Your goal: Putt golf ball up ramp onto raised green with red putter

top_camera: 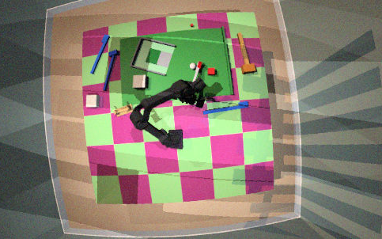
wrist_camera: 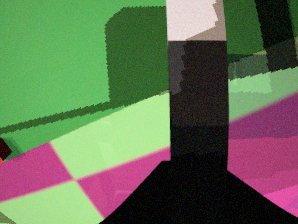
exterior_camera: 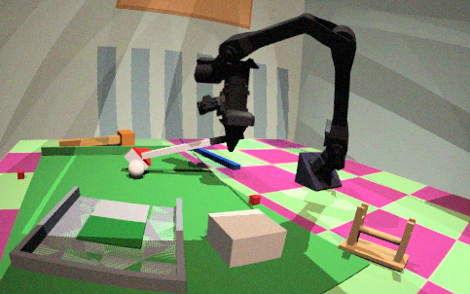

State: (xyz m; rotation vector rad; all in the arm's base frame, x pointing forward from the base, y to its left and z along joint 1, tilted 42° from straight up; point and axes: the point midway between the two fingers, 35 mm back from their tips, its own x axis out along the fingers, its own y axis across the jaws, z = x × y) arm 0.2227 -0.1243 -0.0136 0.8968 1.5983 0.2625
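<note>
The red putter lies 11 cm ahead of my gripper tip, 4 cm to the right of it and 1 cm below it. The rest, counted from my gripper tip: grey walled frame 33 cm ahead, 23 cm to the left, 7 cm below; then white golf ball 23 cm ahead, 5 cm below, 4 cm to the right; then green mat 26 cm ahead, 7 cm to the left, 7 cm below.
</note>
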